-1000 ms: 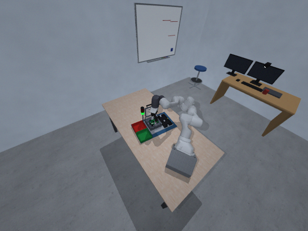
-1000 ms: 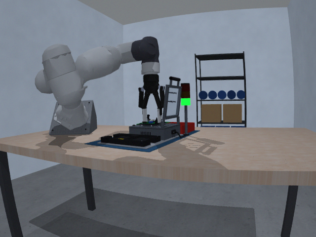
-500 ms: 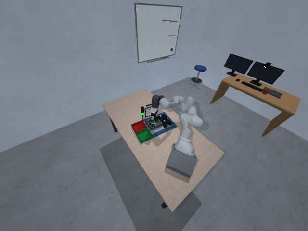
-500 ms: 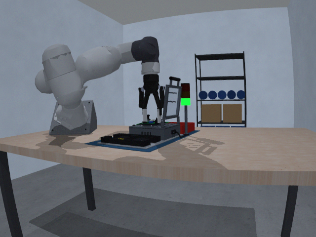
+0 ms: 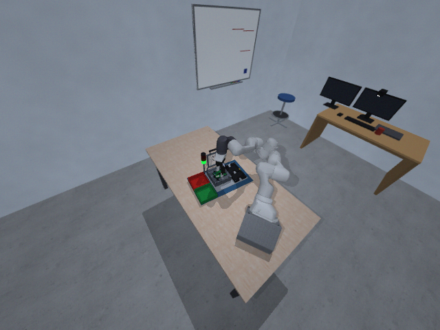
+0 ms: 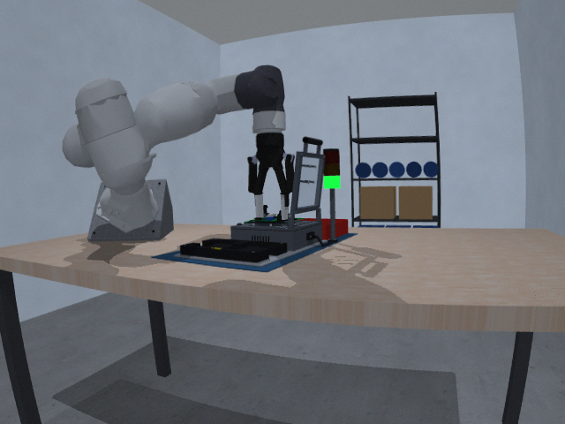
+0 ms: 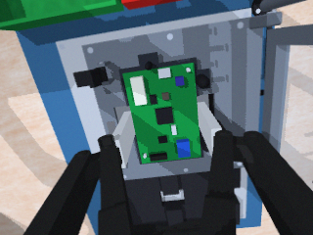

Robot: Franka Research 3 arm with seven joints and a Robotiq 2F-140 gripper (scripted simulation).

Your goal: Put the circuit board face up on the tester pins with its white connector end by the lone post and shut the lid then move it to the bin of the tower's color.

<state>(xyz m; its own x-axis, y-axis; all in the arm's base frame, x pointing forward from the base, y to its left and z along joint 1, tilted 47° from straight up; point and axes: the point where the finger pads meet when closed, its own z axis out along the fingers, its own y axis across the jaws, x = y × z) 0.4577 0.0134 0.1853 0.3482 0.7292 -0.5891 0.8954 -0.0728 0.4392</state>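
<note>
Now: the green circuit board 2 cm below my hand. From my hand the other things lie so: tester plate (1 cm ahead, 3 cm below); then tester lid (11 cm ahead, 4 cm to the right, 9 cm above); then black latch hook (4 cm behind, 8 cm to the left, 1 cm below).
</note>
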